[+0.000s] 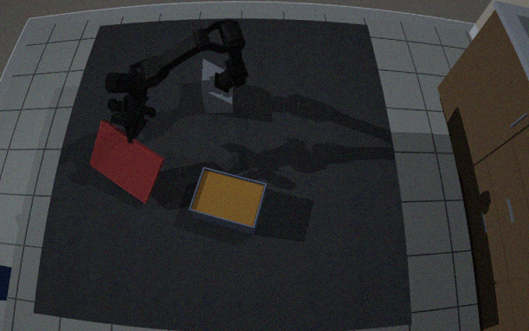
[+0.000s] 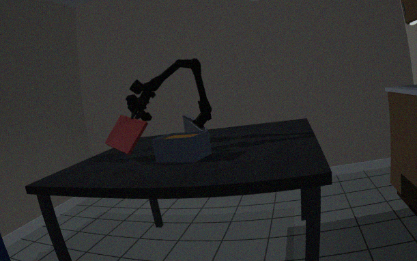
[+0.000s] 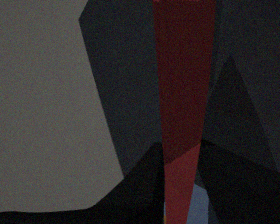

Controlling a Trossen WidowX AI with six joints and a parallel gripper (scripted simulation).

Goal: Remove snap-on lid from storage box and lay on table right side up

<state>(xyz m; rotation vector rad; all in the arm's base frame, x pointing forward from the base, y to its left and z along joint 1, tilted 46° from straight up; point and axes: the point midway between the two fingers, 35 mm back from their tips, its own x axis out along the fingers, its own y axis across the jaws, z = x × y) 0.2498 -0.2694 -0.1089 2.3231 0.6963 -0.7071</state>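
The lid lies 6 cm below my gripper tip, 4 cm to the right of it and 4 cm ahead of it. The rest, counted from my gripper tip: storage box: 30 cm to the left, 16 cm ahead, 14 cm below.
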